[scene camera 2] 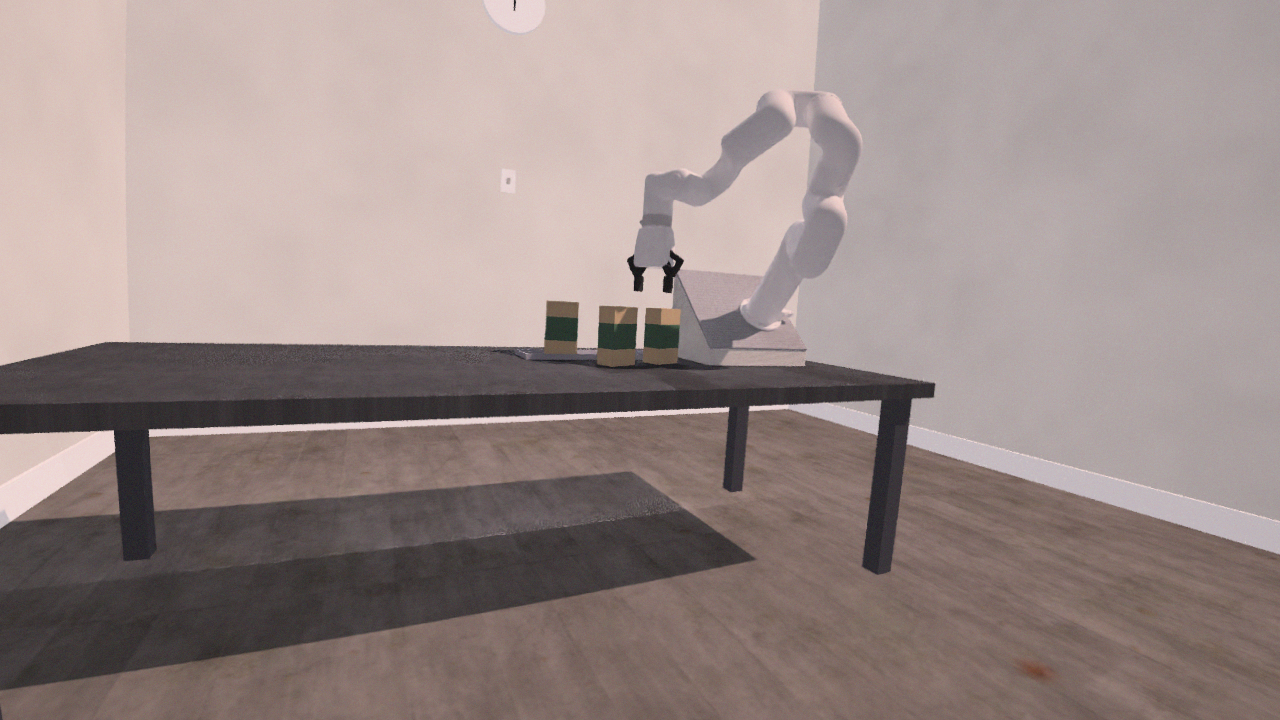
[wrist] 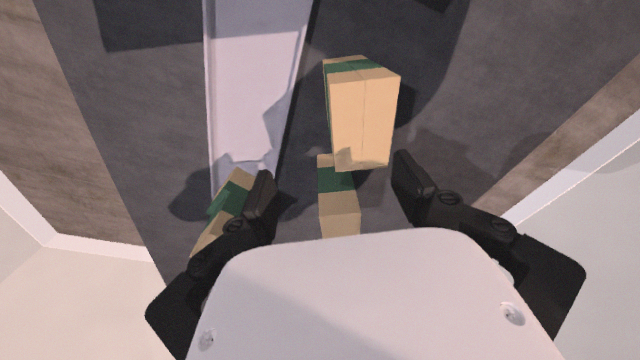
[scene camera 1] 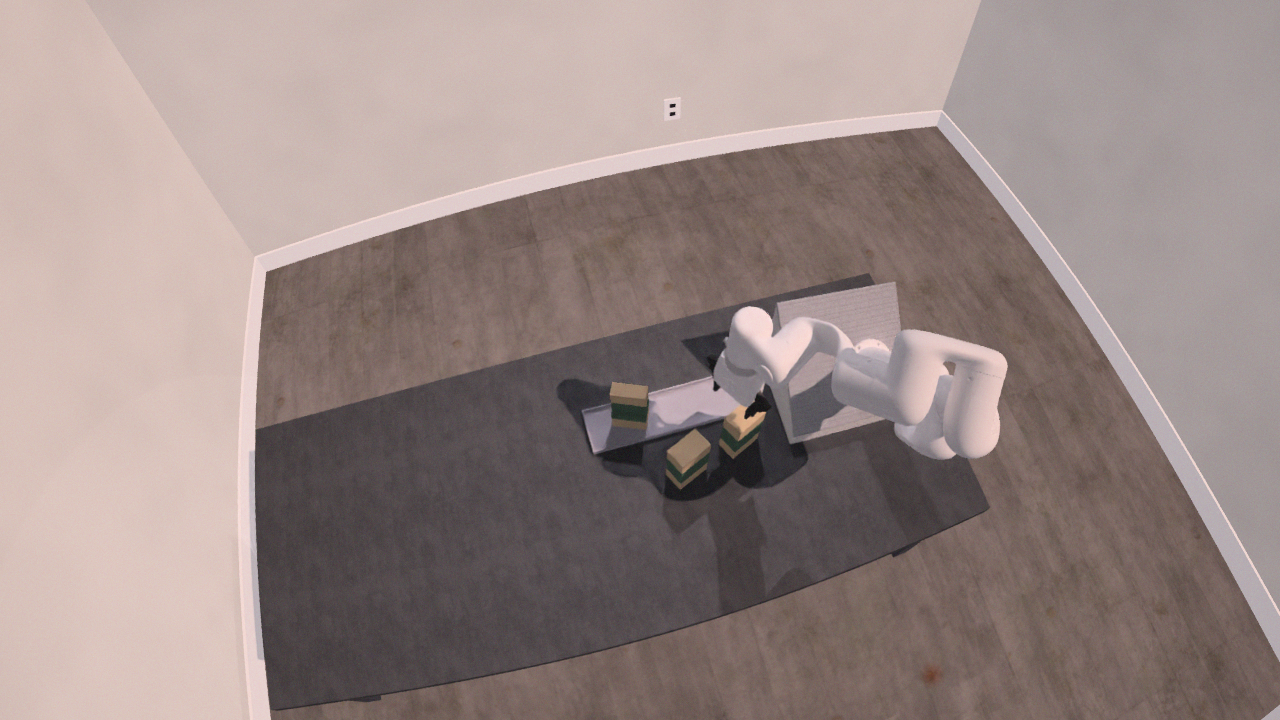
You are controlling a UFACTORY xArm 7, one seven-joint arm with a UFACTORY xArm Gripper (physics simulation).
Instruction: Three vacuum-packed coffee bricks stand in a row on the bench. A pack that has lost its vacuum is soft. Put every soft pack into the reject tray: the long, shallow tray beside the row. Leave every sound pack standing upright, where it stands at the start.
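Where they show: gripper, fingertip midpoint: (scene camera 2: 652,292) (wrist: 332,176) (scene camera 1: 734,400); arm's base, link origin: (scene camera 2: 759,315).
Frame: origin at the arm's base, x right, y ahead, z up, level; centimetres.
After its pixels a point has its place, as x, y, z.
Note:
My gripper (scene camera 1: 733,400) {-4.3, 35.6, 4.6} (scene camera 2: 653,288) {-4.3, 35.6, 4.6} (wrist: 332,176) {-4.3, 35.6, 4.6} is open and empty, above the tops of the packs, close to the pack nearest the arm's base. That tan pack with a green band (scene camera 1: 741,434) {-10.2, 34.9, -0.3} (scene camera 2: 661,335) {-10.2, 34.9, -6.0} (wrist: 365,120) {-6.0, 32.2, 0.6} stands upright on the bench. The middle pack (scene camera 1: 687,458) {-13.6, 47.7, 0.6} (scene camera 2: 617,335) {-14.8, 48.0, -6.1} (wrist: 340,205) {-9.5, 43.2, -0.8} stands upright beside it, apart from it. The third pack (scene camera 1: 630,407) {3.1, 56.8, -4.3} (scene camera 2: 561,328) {3.2, 57.1, -6.0} (wrist: 230,197) {4.4, 52.6, -5.9} stands upright in the far-left end of the pale reject tray (scene camera 1: 684,410) {4.2, 43.8, -13.1} (wrist: 250,90) {5.7, 38.1, -13.1}, and a finger partly hides it in the wrist view.
The dark bench (scene camera 1: 429,537) {-17.3, 108.7, -13.4} (scene camera 2: 268,376) {-31.7, 114.7, -13.4} carries the packs and tray. A pale sloped block (scene camera 1: 836,308) {11.0, 7.1, 9.8} (scene camera 2: 742,357) {-9.6, 10.7, -11.2} stands at the arm's base, close to the tray's right end and the nearest pack. The arm hides part of the tray in the overhead scene view.

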